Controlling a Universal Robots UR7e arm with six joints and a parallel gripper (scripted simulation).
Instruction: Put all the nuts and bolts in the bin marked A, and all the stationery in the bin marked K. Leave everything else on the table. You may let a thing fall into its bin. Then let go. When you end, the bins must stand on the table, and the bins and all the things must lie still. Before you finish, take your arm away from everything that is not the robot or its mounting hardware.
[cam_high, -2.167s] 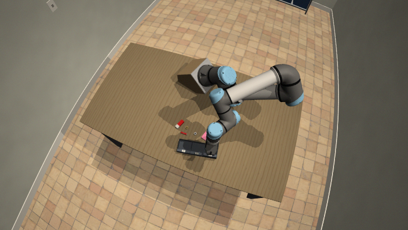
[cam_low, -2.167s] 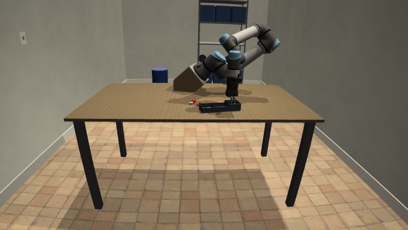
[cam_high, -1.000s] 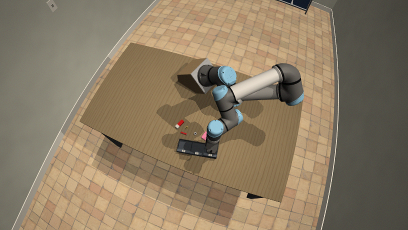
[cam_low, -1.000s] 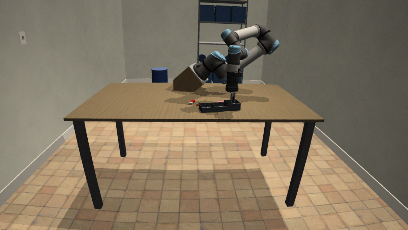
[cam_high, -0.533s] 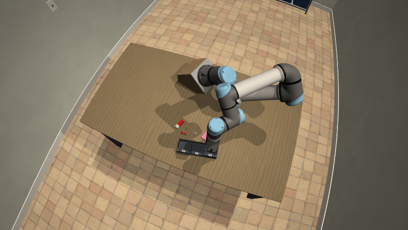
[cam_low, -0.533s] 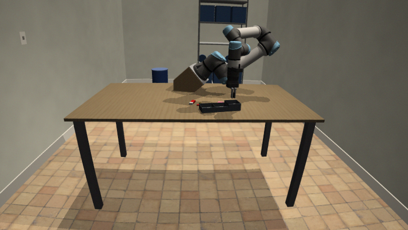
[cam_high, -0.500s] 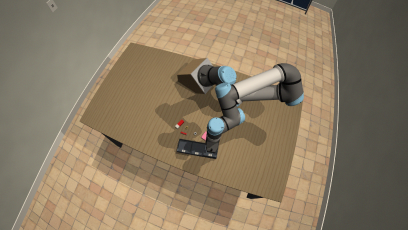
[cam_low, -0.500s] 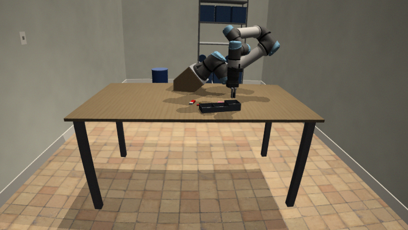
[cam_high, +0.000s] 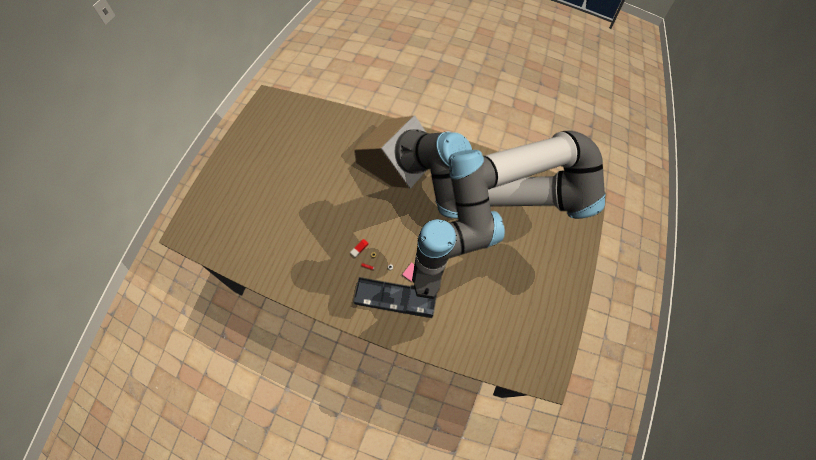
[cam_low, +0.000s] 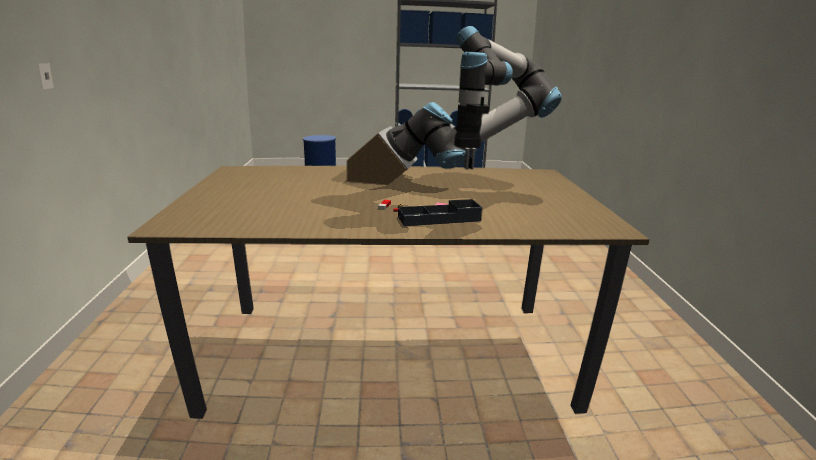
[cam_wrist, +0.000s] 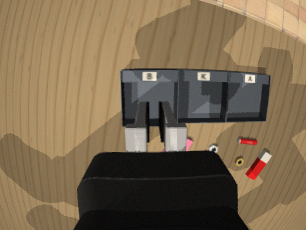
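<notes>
Right now the brass nut is 220 mm to the right of my hand, 180 mm below it and 60 mm behind it. The rest, counted from my hand: pink flat block 180 mm below, 90 mm to the right, 80 mm behind; white nut 180 mm below, 150 mm to the right, 60 mm behind; three joined bins 160 mm below, 80 mm to the right, 20 mm ahead.
</notes>
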